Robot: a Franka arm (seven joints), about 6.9 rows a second.
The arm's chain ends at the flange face. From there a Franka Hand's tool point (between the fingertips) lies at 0.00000 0.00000 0.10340 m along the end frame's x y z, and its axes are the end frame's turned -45 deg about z.
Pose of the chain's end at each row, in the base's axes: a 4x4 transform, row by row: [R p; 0 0 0 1], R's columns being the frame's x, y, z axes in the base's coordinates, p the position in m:
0.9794 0.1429 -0.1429 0.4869; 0.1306 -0.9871 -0.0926 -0.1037; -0.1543 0.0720 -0.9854 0.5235; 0 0 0 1
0.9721 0.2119 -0.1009 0.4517; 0.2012 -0.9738 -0.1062 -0.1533; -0.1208 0.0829 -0.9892 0.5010; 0 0 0 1
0.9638 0.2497 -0.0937 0.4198; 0.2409 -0.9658 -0.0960 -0.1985; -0.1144 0.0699 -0.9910 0.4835; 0 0 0 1
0.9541 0.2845 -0.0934 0.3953; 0.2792 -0.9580 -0.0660 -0.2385; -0.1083 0.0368 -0.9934 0.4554; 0 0 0 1
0.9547 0.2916 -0.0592 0.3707; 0.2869 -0.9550 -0.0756 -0.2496; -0.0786 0.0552 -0.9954 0.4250; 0 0 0 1
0.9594 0.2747 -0.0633 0.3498; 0.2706 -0.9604 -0.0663 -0.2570; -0.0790 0.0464 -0.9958 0.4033; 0 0 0 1
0.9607 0.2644 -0.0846 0.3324; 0.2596 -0.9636 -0.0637 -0.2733; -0.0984 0.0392 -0.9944 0.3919; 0 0 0 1
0.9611 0.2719 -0.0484 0.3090; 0.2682 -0.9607 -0.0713 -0.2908; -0.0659 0.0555 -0.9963 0.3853; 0 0 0 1
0.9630 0.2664 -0.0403 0.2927; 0.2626 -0.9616 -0.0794 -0.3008; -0.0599 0.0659 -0.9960 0.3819; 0 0 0 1
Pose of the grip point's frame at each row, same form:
0.5915 0.7936 -0.1429 0.4721; 0.7903 -0.6056 -0.0926 -0.1133; -0.1600 -0.0582 -0.9854 0.4216; 0 0 0 1
0.5375 0.8372 -0.1009 0.4413; 0.8309 -0.5463 -0.1062 -0.1643; -0.1440 -0.0268 -0.9892 0.3987; 0 0 0 1
0.5049 0.8581 -0.0937 0.4101; 0.8533 -0.5126 -0.0960 -0.2084; -0.1303 -0.0315 -0.9910 0.3810; 0 0 0 1
0.4735 0.8758 -0.0934 0.3856; 0.8748 -0.4800 -0.0660 -0.2453; -0.1026 -0.0506 -0.9934 0.3527; 0 0 0 1
0.4689 0.8813 -0.0592 0.3646; 0.8782 -0.4724 -0.0756 -0.2574; -0.0946 -0.0165 -0.9954 0.3221; 0 0 0 1
0.4842 0.8726 -0.0633 0.3433; 0.8704 -0.4878 -0.0663 -0.2639; -0.0887 -0.0231 -0.9958 0.3003; 0 0 0 1
0.4924 0.8663 -0.0846 0.3237; 0.8649 -0.4978 -0.0637 -0.2799; -0.0973 -0.0419 -0.9944 0.2891; 0 0 0 1
0.4873 0.8719 -0.0484 0.3040; 0.8690 -0.4897 -0.0713 -0.2982; -0.0858 -0.0074 -0.9963 0.2823; 0 0 0 1
0.4926 0.8693 -0.0403 0.2885; 0.8656 -0.4943 -0.0794 -0.3090; -0.0890 0.0042 -0.9960 0.2789; 0 0 0 1

